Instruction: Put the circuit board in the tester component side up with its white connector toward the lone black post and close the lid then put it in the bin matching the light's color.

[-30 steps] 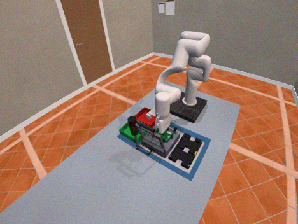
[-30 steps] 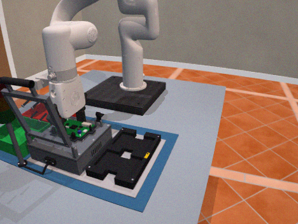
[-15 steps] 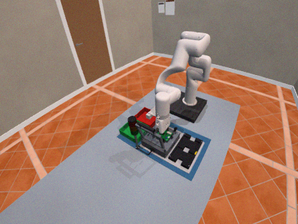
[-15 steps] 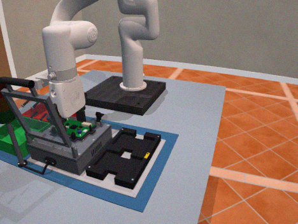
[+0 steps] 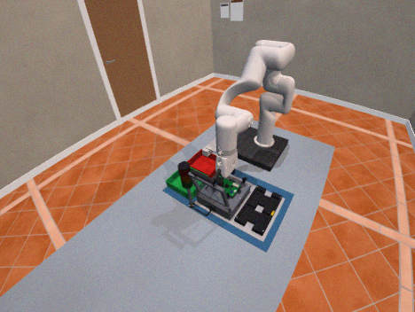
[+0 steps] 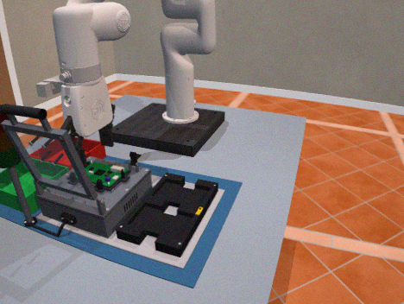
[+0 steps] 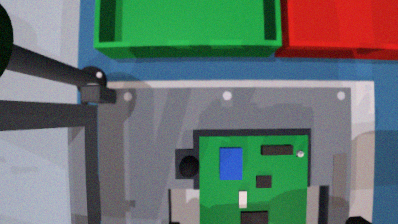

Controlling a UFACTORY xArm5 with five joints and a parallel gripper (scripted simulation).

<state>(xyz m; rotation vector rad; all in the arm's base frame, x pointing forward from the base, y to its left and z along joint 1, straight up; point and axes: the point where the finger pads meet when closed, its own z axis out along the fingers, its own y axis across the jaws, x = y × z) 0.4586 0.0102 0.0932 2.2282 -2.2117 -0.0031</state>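
Now: hand 50 mm above the green circuit board. Round my hand: green bin: 200 mm to the right, 110 mm below, 50 mm ahead; black catch: 60 mm to the left, 60 mm behind, 40 mm below; clear lid: 120 mm ahead, 60 mm above.
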